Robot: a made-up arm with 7 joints.
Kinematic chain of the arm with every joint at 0, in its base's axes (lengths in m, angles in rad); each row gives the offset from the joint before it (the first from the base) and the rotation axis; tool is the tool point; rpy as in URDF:
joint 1: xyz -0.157 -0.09 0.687 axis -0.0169 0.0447 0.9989
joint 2: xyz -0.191 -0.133 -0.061 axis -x
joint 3: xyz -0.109 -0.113 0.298 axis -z
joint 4: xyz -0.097 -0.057 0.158 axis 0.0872 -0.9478 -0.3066
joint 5: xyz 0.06 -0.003 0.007 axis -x
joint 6: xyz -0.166 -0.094 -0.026 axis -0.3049 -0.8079 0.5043
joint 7: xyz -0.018 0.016 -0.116 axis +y
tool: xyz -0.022 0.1 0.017 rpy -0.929 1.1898 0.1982
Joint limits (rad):
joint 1: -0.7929..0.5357
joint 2: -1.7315..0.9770
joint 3: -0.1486..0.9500
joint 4: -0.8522..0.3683
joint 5: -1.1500..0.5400
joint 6: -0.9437..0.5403
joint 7: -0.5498..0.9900
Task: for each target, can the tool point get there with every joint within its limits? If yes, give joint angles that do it. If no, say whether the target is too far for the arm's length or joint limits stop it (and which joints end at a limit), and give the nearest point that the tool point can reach.
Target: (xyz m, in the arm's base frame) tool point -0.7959 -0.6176 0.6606
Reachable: yes | joints -0.0975 -1.2017 0.1632 -0.5299 0.0354 -0.2238 0.0202
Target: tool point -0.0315 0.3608 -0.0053
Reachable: no: joint limits stop it (at a limit: joint 1, joint 2, joint 3, joint 7) | nearest point -0.2406 0.3460 0.7347 | short by 0.769 m
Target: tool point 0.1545 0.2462 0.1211
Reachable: no: joint limits stop it (at a limit: joint 1, joint 2, joint 3, joint 5, joint 7) | nearest point -0.2267 0.3222 0.7401 | short by 0.731 m
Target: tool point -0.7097 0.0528 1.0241
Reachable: yes | joints -0.4705 0.0877 0.2135 -0.3025 -0.8176 0.2742 -0.1844
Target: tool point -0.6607 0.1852 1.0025
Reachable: yes | joints -0.6410 0.3910 0.1457 -0.1377 -0.0908 -0.3374 -0.1257
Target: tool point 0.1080 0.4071 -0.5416
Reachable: no: too far | nearest point -0.7231 -0.0269 0.2875 | short by 1.252 m
